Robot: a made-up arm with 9 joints.
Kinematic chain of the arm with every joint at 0, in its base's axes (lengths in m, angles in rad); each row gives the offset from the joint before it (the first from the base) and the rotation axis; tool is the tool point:
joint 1: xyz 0 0 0.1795 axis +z
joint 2: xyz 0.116 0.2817 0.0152 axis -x
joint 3: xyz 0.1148 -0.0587 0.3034 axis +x
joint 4: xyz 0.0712 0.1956 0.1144 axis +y
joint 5: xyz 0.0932 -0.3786 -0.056 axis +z
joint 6: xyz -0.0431 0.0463 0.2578 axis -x
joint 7: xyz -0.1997 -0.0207 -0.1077 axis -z
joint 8: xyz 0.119 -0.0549 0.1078 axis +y
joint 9: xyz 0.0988 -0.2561 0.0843 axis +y
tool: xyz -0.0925 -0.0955 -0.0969
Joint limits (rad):
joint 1: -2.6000..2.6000
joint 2: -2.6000..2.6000
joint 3: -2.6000..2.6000
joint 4: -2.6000..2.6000
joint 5: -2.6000..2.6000
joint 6: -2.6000..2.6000
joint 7: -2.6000..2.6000
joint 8: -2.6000..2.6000
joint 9: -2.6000..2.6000
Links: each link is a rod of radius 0.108 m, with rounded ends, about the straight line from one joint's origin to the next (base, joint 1, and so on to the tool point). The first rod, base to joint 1, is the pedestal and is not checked.
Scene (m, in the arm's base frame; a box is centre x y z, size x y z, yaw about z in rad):
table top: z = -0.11
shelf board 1: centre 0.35 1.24 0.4 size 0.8 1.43 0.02 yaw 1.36
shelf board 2: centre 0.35 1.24 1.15 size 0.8 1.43 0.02 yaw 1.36
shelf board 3: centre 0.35 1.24 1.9 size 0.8 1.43 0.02 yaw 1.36
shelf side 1: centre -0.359 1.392 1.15 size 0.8 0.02 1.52 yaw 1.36
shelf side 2: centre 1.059 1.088 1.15 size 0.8 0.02 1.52 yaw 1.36
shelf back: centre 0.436 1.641 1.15 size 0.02 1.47 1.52 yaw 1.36
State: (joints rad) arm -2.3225 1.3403 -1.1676 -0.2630 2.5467 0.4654 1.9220 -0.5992 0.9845
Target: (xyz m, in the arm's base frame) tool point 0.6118 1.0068 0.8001
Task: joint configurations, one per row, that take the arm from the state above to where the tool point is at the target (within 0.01 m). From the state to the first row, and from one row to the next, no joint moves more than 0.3 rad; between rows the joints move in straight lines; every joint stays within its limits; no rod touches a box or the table.
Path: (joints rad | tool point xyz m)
1: -2.2151 1.2071 -1.1253 -0.5599 2.5543 0.4741 1.7538 -0.5572 0.9932 | 0.7579 -1.3878 0.3669
2: -2.1077 1.0740 -1.0829 -0.8568 2.5619 0.4827 1.5857 -0.5153 1.0018 | 1.0262 -1.1712 0.4385
3: -2.0004 0.9408 -1.0406 -1.1537 2.5695 0.4914 1.4175 -0.4733 1.0105 | 1.2228 -0.8429 0.5555
4: -1.8930 0.8076 -0.9983 -1.4506 2.5772 0.5001 1.2493 -0.4313 1.0192 | 1.2771 -0.4396 0.6925
5: -1.7856 0.6745 -0.9559 -1.7475 2.5848 0.5087 1.0812 -0.3893 1.0279 | 1.1525 -0.0338 0.8064
6: -1.6782 0.5413 -0.9136 -2.0444 2.5924 0.5174 0.9130 -0.3474 1.0365 | 0.8675 0.2889 0.8518
7: -1.5708 0.4082 -0.8713 -2.3413 2.6000 0.5261 0.7448 -0.3054 1.0452 | 0.4948 0.4601 0.8001
8: -1.2981 0.5176 -0.9151 -2.1685 2.6000 0.5445 0.9180 -0.3266 1.0700 | 0.5785 0.6058 0.8550
9: -1.0253 0.6271 -0.9590 -1.9958 2.6000 0.5629 1.0911 -0.3479 1.0948 | 0.6272 0.7928 0.8538
10: -0.7525 0.7366 -1.0028 -1.8230 2.6000 0.5813 1.2643 -0.3691 1.1195 | 0.6119 1.0068 0.8001

